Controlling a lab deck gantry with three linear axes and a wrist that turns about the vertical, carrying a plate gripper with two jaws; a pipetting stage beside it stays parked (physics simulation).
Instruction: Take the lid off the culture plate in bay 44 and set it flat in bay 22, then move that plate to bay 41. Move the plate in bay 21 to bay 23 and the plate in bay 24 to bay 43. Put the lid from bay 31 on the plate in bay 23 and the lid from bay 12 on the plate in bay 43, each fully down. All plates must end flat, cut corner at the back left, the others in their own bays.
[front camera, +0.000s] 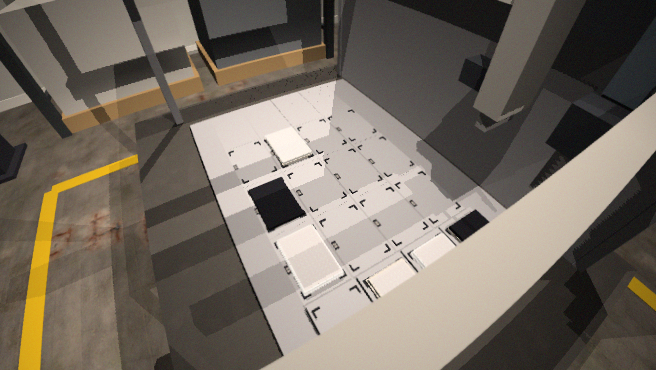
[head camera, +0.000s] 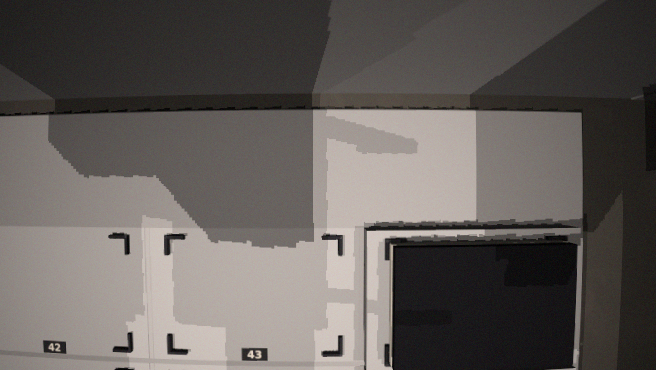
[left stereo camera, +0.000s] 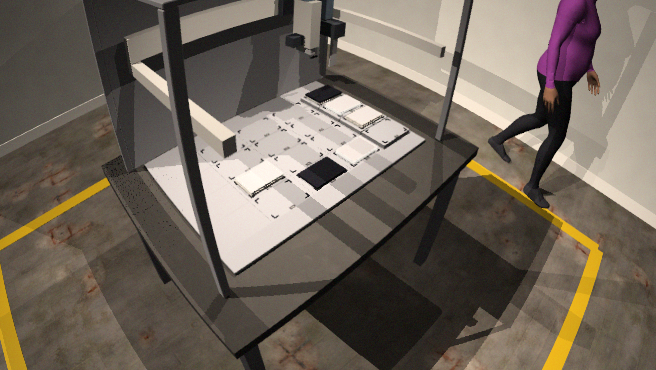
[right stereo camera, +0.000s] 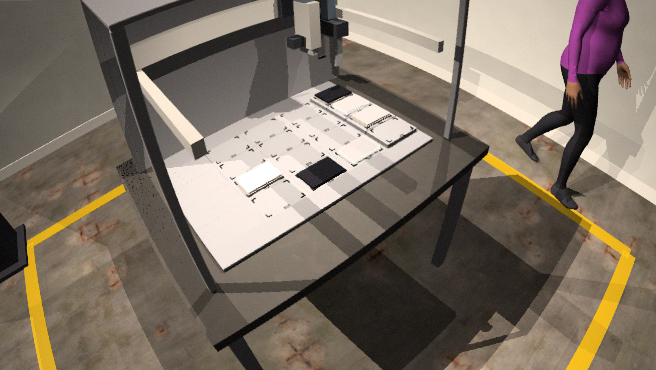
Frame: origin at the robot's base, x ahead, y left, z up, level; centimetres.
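Seen in the pictures: gripper, fingertip midpoint: (left stereo camera: 322, 61) (right stereo camera: 330, 61); robot's base at its link origin: (front camera: 229, 153) (left stereo camera: 274, 217) (right stereo camera: 268, 216).
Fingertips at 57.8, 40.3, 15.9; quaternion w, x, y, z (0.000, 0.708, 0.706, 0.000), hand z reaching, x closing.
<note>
Offsets run from my fingertips to a thing's top centre, as dx, dy, dz. "pt": to the spot under its first point.
A black lid covers the culture plate in bay 44 {pt -6.4, -3.9, -12.8} (front camera: 470, 224) (head camera: 482, 305) (left stereo camera: 323, 93) (right stereo camera: 333, 93); a thin pale rim shows at its left. A black lid {-35.0, -36.0, -15.1} (front camera: 276, 202) (left stereo camera: 322, 172) (right stereo camera: 321, 172) lies flat in bay 12. A white plate {-51.4, -25.3, -14.3} (front camera: 288, 145) (left stereo camera: 259, 176) (right stereo camera: 259, 177) sits in bay 21, and a cream plate {-2.2, -25.3, -13.0} (front camera: 391, 278) (left stereo camera: 365, 115) (right stereo camera: 371, 116) in bay 24. I cannot make out a lid in bay 31. My gripper (front camera: 495, 121) (left stereo camera: 312, 53) (right stereo camera: 315, 52) hangs high near the back right, apart from the plates; its jaw opening is unclear.
A white labware piece {-18.6, -36.0, -14.5} (front camera: 310, 257) (left stereo camera: 356, 150) (right stereo camera: 358, 149) sits in bay 13, another {-2.2, -14.6, -13.0} (front camera: 433, 249) (left stereo camera: 343, 104) (right stereo camera: 351, 104) in bay 34. The right column is raised. A back panel and frame posts bound the deck. A person (left stereo camera: 567, 55) (right stereo camera: 597, 52) is beyond the table.
</note>
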